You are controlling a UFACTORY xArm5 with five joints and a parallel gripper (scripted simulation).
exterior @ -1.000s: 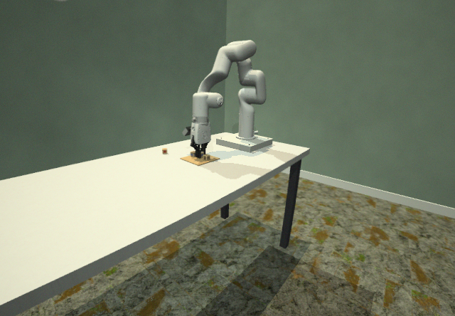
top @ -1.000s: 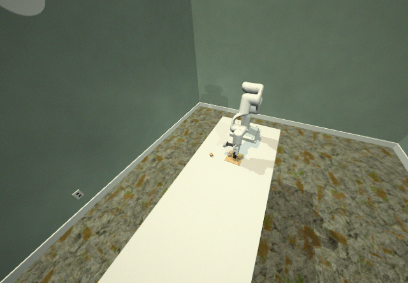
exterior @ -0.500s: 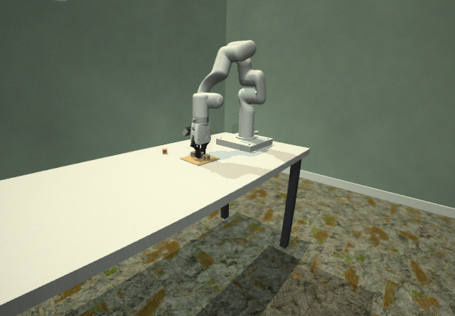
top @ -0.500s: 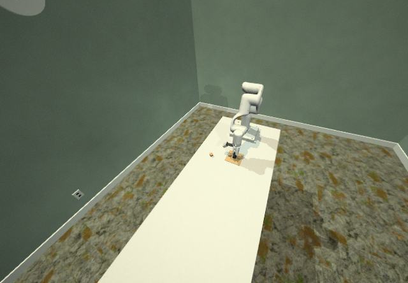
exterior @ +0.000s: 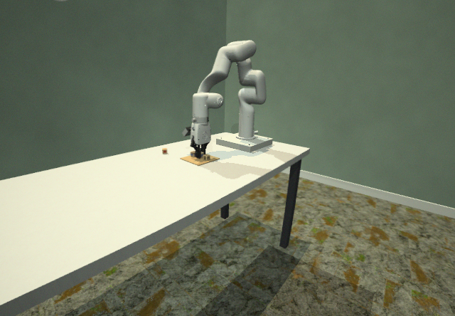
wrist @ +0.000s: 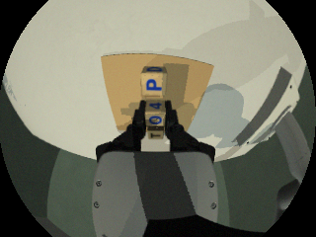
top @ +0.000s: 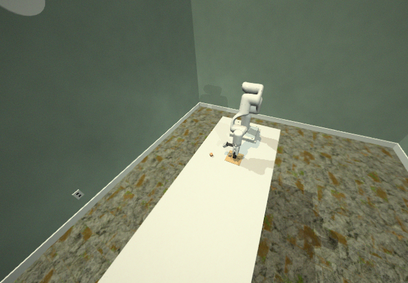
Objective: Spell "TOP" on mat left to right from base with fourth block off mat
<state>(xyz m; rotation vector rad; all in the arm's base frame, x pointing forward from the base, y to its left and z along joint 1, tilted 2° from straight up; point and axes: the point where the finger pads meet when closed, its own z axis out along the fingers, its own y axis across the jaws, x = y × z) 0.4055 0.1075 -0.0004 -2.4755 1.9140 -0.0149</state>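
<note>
The tan mat is 3 cm below my hand.
</note>
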